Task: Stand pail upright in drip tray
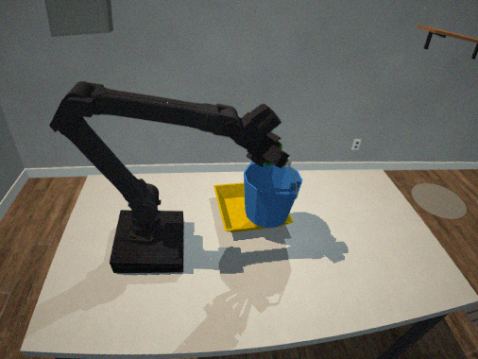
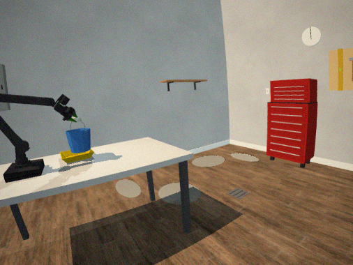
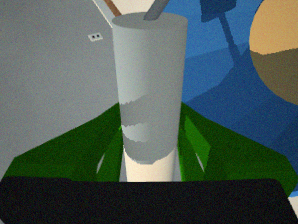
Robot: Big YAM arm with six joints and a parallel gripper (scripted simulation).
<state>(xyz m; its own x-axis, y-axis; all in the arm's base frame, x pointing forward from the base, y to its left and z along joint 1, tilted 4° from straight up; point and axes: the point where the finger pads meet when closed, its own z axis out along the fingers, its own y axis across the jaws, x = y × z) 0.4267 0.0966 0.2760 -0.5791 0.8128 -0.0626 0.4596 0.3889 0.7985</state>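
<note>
The blue pail is 100 mm below my hand. From my hand the other things lie so: yellow drip tray: 50 mm behind, 80 mm to the left, 300 mm below; then pail handle: 30 mm below.
</note>
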